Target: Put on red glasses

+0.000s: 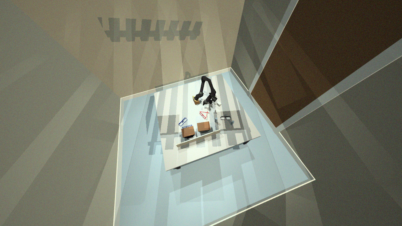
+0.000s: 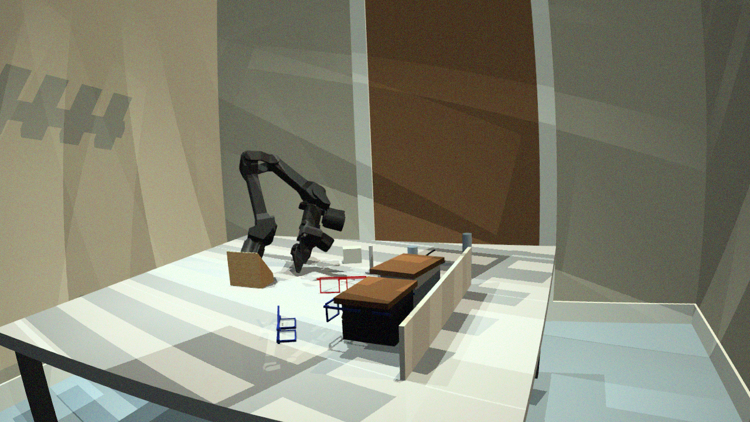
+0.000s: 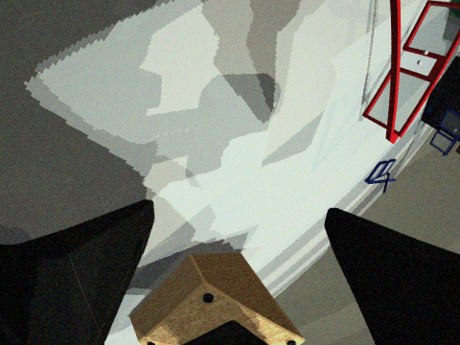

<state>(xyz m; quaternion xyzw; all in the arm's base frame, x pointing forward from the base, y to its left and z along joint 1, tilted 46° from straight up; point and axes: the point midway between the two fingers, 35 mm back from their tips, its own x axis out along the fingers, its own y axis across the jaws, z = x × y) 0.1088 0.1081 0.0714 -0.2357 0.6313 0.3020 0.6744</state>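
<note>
The thin post is 17 cm ahead of my gripper tip, 13 cm to the left of it and 1 cm below it. From my gripper tip the other things lie so: display head 36 cm ahead, 11 cm to the right, 2 cm above; then beige board 51 cm ahead, 21 cm to the right, 2 cm above.
</note>
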